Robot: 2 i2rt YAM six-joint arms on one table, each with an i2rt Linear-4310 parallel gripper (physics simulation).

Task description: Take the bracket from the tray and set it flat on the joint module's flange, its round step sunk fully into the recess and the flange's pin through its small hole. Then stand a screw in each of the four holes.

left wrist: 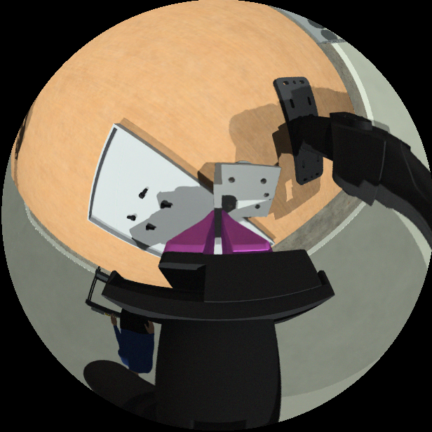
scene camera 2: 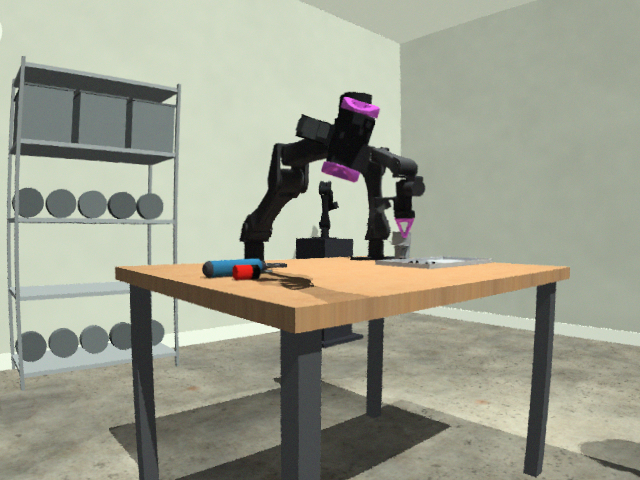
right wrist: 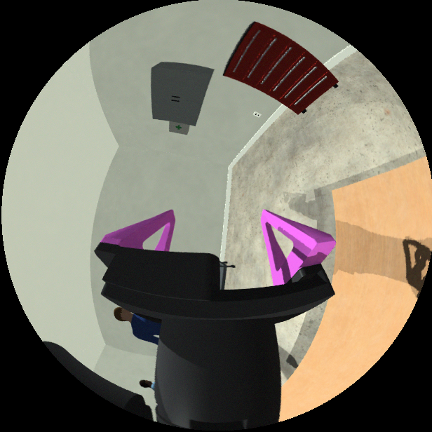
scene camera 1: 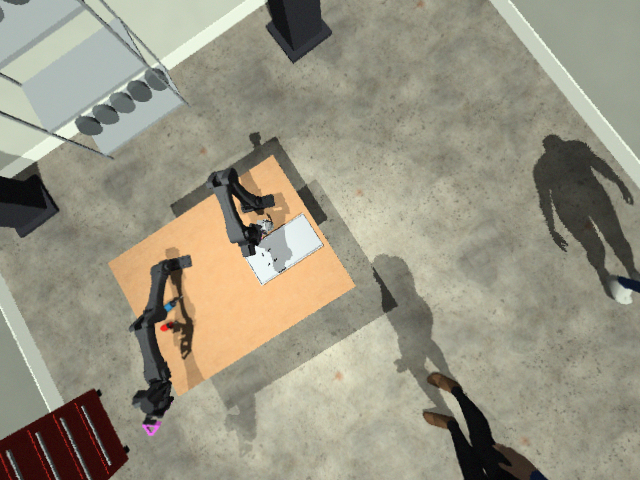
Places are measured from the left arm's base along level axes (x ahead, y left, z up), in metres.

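Pixels of known places: left gripper, fingertip midpoint: [scene camera 2: 404,237] [scene camera 1: 261,233]; right gripper, fingertip midpoint: [scene camera 2: 348,137] [scene camera 1: 156,424]; left arm's base, link origin: [scene camera 2: 375,259] [scene camera 1: 257,203]; right arm's base, link origin: [scene camera 1: 175,264].
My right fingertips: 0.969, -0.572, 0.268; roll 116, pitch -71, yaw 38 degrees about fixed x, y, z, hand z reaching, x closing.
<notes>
For each thing: its top centre in the pictures, then the offset to it from my right fingertips, as dx, dy, dz. "spot": a spot on its surface instead.
- white tray, top centre: [scene camera 2: 436,259] [scene camera 1: 282,249] -0.678, +0.664, -0.252
- blue-handled screwdriver, surface spot: [scene camera 2: 232,267] spot: -0.441, -0.107, -0.245
- red cylinder, top centre: [scene camera 2: 253,264] -0.383, -0.066, -0.234
A white tray [scene camera 1: 285,248] lies on the wooden table; it also shows in the left wrist view [left wrist: 128,181] with several dark screws [left wrist: 146,209] lying in it. My left gripper [left wrist: 219,211] points down and is shut on the edge of the grey bracket [left wrist: 245,189], a square plate with holes. It holds the bracket a little above the tray's end [scene camera 2: 402,240]. I cannot make out the joint module. My right gripper [right wrist: 219,210] [scene camera 1: 151,429] is open and empty, raised high and out past the table's edge.
A blue-handled screwdriver [scene camera 2: 232,267] and a red cylinder [scene camera 2: 245,271] lie near the table's other end. A black plate with holes [left wrist: 300,128] sits by the left arm. A shelf rack, a red cabinet [scene camera 1: 99,438] and a standing person [scene camera 1: 480,429] are on the floor around.
</notes>
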